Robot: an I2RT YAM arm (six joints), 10 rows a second.
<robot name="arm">
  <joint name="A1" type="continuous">
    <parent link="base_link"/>
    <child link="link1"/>
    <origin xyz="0 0 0.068"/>
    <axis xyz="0 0 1"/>
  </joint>
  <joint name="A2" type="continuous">
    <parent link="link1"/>
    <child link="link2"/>
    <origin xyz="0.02 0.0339 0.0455"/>
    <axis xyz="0 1 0"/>
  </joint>
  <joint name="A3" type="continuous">
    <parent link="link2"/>
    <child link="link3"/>
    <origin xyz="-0.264 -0.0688 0"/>
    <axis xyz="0 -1 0"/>
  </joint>
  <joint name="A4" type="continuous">
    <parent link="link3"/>
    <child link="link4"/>
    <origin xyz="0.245 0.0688 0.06"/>
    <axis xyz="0 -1 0"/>
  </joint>
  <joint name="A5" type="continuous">
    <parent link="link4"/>
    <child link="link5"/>
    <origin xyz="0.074 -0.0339 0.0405"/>
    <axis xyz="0 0 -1"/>
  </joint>
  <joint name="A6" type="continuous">
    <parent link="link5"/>
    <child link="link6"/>
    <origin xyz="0.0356 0 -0.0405"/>
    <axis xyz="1 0 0"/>
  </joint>
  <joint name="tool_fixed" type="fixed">
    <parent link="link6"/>
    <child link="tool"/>
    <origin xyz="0 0 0" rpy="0 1.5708 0"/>
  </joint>
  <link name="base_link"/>
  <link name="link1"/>
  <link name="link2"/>
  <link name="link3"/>
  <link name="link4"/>
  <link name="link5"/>
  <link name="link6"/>
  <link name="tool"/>
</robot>
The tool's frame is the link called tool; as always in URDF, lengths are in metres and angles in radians. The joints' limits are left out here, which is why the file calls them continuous.
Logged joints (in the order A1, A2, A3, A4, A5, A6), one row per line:
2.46, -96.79, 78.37, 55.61, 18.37, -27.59
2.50, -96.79, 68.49, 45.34, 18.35, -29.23
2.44, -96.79, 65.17, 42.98, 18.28, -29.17
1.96, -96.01, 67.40, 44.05, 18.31, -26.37
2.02, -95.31, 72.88, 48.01, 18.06, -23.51
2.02, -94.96, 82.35, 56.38, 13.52, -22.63
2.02, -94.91, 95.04, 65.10, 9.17, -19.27
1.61, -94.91, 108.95, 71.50, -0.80, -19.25
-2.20, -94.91, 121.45, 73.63, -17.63, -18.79
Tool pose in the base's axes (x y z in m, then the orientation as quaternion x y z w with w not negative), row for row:
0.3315, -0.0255, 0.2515, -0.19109, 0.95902, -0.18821, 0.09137
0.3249, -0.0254, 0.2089, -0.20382, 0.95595, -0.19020, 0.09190
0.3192, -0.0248, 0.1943, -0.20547, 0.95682, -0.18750, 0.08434
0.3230, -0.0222, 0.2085, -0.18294, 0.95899, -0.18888, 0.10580
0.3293, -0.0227, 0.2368, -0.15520, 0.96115, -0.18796, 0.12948
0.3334, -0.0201, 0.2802, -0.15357, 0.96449, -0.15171, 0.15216
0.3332, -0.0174, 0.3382, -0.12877, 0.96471, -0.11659, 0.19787
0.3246, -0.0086, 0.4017, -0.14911, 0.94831, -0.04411, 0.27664
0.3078, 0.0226, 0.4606, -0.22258, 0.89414, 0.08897, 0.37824
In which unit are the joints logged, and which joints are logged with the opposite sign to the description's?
The joints are logged in degrees. Opposite sign: A1, A2, A4.
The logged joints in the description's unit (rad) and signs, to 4 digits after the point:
-0.0429, 1.6893, 1.3678, -0.9706, 0.3206, -0.4815
-0.0436, 1.6893, 1.1954, -0.7913, 0.3203, -0.5102
-0.0426, 1.6893, 1.1374, -0.7501, 0.3190, -0.5091
-0.0342, 1.6757, 1.1764, -0.7688, 0.3196, -0.4602
-0.0353, 1.6635, 1.2720, -0.8379, 0.3152, -0.4103
-0.0353, 1.6574, 1.4373, -0.9840, 0.2360, -0.3950
-0.0353, 1.6565, 1.6588, -1.1362, 0.1600, -0.3363
-0.0281, 1.6565, 1.9015, -1.2479, -0.0140, -0.3360
0.0384, 1.6565, 2.1197, -1.2851, -0.3077, -0.3279

